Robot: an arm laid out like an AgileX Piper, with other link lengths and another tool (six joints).
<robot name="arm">
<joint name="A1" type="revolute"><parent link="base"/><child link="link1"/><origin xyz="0 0 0.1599"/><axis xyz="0 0 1"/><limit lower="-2.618" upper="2.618"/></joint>
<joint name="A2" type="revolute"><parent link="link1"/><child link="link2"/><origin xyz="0 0 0" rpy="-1.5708 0 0"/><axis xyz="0 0 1"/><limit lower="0" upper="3.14"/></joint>
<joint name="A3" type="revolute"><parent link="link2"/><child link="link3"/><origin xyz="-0.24 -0.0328 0"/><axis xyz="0 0 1"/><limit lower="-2.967" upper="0"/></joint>
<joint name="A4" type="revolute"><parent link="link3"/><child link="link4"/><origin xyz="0.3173 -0.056 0" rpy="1.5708 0 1.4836"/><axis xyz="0 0 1"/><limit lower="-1.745" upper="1.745"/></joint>
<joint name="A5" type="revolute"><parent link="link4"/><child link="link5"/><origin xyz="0 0 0" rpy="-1.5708 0 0"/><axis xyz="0 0 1"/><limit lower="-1.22" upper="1.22"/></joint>
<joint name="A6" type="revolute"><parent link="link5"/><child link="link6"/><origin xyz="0 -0.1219 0" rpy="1.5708 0 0"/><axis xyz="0 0 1"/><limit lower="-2.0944" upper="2.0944"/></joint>
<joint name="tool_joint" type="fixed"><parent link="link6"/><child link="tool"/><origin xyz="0.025 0.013 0.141" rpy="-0.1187 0 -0.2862"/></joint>
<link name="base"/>
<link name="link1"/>
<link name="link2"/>
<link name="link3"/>
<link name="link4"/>
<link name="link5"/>
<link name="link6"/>
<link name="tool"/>
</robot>
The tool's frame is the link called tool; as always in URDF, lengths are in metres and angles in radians.
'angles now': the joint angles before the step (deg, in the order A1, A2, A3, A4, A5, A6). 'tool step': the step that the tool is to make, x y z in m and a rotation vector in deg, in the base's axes. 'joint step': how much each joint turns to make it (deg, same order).
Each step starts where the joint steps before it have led.
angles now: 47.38 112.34 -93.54 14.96 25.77 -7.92
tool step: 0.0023 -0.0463 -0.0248 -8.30 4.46 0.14
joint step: -3.32 -0.27 -0.40 -2.69 10.10 -0.75
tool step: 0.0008 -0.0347 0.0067 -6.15 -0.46 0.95
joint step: -1.32 -2.59 -0.05 -5.01 6.64 -0.19
